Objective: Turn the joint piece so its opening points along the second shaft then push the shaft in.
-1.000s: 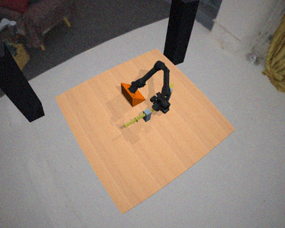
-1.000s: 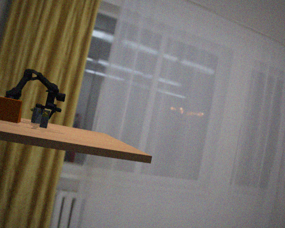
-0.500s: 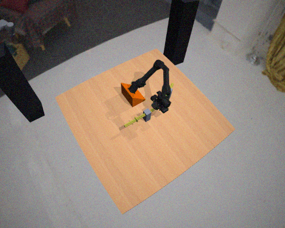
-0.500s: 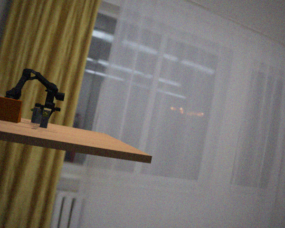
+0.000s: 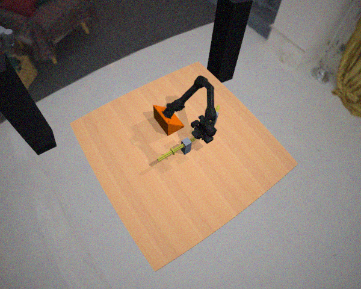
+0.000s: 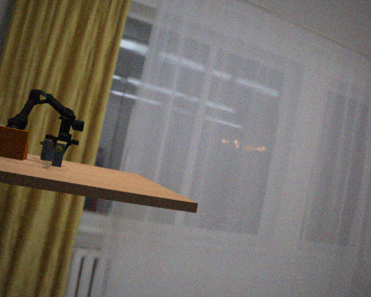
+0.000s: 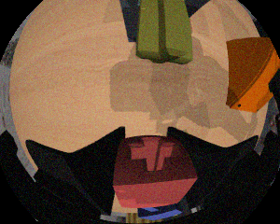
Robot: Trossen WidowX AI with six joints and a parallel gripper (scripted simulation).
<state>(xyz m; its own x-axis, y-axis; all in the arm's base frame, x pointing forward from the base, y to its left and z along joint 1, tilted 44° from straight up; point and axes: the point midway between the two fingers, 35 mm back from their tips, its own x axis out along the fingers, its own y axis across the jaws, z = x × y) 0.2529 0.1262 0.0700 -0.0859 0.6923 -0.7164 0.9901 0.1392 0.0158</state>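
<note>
Right now the red square joint piece is 40 mm above my gripper tip and 20 mm to the left of it.
</note>
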